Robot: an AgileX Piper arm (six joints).
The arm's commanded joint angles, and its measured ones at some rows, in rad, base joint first. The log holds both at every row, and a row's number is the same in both.
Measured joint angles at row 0: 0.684 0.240 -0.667 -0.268 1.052 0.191
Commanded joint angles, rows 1 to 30: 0.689 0.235 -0.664 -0.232 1.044 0.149; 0.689 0.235 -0.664 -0.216 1.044 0.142; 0.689 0.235 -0.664 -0.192 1.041 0.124; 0.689 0.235 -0.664 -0.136 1.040 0.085; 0.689 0.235 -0.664 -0.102 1.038 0.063; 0.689 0.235 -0.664 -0.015 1.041 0.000; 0.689 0.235 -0.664 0.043 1.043 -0.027; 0.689 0.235 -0.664 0.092 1.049 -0.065; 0.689 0.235 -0.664 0.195 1.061 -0.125; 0.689 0.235 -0.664 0.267 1.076 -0.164; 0.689 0.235 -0.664 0.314 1.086 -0.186; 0.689 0.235 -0.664 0.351 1.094 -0.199; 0.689 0.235 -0.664 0.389 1.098 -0.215; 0.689 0.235 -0.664 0.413 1.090 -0.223; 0.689 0.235 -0.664 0.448 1.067 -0.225; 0.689 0.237 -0.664 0.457 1.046 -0.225; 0.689 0.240 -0.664 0.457 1.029 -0.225; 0.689 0.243 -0.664 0.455 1.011 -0.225; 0.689 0.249 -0.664 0.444 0.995 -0.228; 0.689 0.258 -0.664 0.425 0.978 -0.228; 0.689 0.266 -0.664 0.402 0.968 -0.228; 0.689 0.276 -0.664 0.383 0.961 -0.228; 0.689 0.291 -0.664 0.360 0.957 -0.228; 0.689 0.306 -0.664 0.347 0.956 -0.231; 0.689 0.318 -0.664 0.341 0.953 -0.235; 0.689 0.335 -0.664 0.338 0.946 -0.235; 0.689 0.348 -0.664 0.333 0.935 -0.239; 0.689 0.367 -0.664 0.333 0.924 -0.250; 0.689 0.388 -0.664 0.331 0.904 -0.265; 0.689 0.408 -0.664 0.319 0.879 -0.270
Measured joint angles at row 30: 0.684 0.345 -0.667 0.346 0.951 -0.232
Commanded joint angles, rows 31 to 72: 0.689 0.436 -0.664 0.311 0.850 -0.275; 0.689 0.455 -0.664 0.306 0.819 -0.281; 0.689 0.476 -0.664 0.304 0.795 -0.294; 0.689 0.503 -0.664 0.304 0.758 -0.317; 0.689 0.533 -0.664 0.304 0.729 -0.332; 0.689 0.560 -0.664 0.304 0.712 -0.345; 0.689 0.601 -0.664 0.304 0.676 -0.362; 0.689 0.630 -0.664 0.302 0.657 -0.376; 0.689 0.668 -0.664 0.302 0.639 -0.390; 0.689 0.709 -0.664 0.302 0.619 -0.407; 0.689 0.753 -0.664 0.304 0.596 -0.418; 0.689 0.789 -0.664 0.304 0.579 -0.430; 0.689 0.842 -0.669 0.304 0.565 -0.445; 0.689 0.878 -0.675 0.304 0.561 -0.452; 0.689 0.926 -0.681 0.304 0.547 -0.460; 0.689 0.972 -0.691 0.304 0.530 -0.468; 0.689 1.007 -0.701 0.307 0.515 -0.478; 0.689 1.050 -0.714 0.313 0.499 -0.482; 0.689 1.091 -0.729 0.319 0.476 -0.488; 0.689 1.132 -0.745 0.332 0.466 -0.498; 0.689 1.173 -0.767 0.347 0.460 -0.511; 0.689 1.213 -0.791 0.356 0.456 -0.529; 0.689 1.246 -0.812 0.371 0.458 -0.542; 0.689 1.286 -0.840 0.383 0.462 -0.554; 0.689 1.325 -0.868 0.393 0.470 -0.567; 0.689 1.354 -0.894 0.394 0.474 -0.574; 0.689 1.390 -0.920 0.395 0.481 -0.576; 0.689 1.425 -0.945 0.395 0.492 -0.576; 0.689 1.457 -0.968 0.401 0.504 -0.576; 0.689 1.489 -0.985 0.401 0.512 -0.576; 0.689 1.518 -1.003 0.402 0.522 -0.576; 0.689 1.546 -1.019 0.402 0.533 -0.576; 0.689 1.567 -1.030 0.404 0.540 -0.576; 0.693 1.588 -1.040 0.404 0.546 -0.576; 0.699 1.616 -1.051 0.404 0.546 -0.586; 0.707 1.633 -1.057 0.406 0.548 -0.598; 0.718 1.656 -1.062 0.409 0.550 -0.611; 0.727 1.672 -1.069 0.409 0.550 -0.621; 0.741 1.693 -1.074 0.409 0.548 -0.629; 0.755 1.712 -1.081 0.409 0.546 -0.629; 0.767 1.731 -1.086 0.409 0.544 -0.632; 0.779 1.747 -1.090 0.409 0.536 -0.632
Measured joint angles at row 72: 0.736 1.690 -1.069 0.400 0.542 -0.610
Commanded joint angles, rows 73 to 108: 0.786 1.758 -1.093 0.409 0.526 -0.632; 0.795 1.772 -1.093 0.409 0.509 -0.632; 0.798 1.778 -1.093 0.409 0.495 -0.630; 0.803 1.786 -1.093 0.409 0.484 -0.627; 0.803 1.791 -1.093 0.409 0.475 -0.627; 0.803 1.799 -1.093 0.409 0.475 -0.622; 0.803 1.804 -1.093 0.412 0.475 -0.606; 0.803 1.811 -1.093 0.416 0.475 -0.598; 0.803 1.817 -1.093 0.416 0.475 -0.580; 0.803 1.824 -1.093 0.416 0.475 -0.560; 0.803 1.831 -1.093 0.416 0.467 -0.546; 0.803 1.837 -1.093 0.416 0.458 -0.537; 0.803 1.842 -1.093 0.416 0.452 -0.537; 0.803 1.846 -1.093 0.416 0.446 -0.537; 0.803 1.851 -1.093 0.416 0.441 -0.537; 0.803 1.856 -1.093 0.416 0.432 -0.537; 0.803 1.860 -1.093 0.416 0.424 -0.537; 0.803 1.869 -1.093 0.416 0.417 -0.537; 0.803 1.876 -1.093 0.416 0.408 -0.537; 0.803 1.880 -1.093 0.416 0.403 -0.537; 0.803 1.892 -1.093 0.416 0.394 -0.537; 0.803 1.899 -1.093 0.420 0.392 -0.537; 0.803 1.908 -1.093 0.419 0.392 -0.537; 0.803 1.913 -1.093 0.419 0.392 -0.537; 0.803 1.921 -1.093 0.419 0.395 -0.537; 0.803 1.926 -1.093 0.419 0.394 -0.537; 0.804 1.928 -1.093 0.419 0.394 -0.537; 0.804 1.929 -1.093 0.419 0.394 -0.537; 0.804 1.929 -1.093 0.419 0.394 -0.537; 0.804 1.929 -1.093 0.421 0.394 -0.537; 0.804 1.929 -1.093 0.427 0.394 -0.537; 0.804 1.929 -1.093 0.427 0.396 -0.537; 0.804 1.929 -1.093 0.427 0.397 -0.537; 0.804 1.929 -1.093 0.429 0.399 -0.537; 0.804 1.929 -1.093 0.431 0.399 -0.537; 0.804 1.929 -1.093 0.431 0.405 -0.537
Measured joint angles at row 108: 0.803 1.924 -1.091 0.434 0.401 -0.534
